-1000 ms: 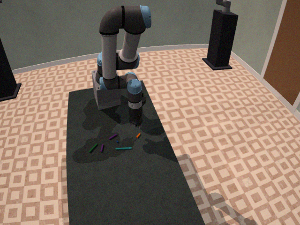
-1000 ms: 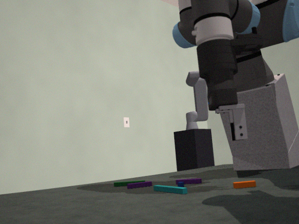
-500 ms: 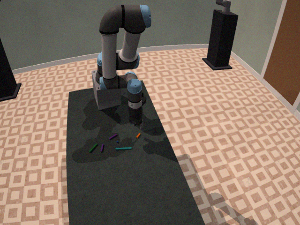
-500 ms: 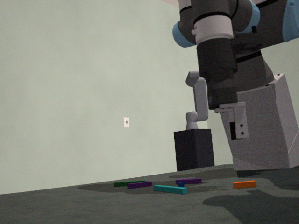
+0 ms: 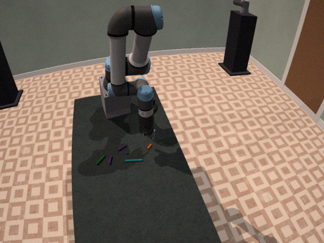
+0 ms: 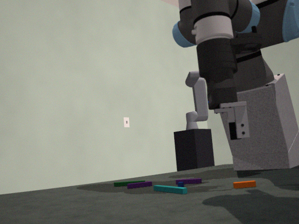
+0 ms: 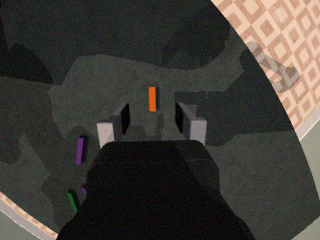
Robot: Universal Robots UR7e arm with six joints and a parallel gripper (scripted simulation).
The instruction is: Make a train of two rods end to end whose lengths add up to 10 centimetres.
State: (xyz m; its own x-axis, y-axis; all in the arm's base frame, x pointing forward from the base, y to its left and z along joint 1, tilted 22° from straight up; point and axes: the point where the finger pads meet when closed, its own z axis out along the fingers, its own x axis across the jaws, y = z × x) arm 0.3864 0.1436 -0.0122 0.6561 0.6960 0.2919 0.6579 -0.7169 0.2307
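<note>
The purple rod lies 250 mm to the right of my hand, 100 mm below it and 50 mm ahead of it. From my hand the other things lie so: turquoise rod: 120 mm to the right, 100 mm below, 80 mm ahead; then small blue rod: 140 mm to the right, 100 mm below, 20 mm ahead; then orange rod: 100 mm below.
</note>
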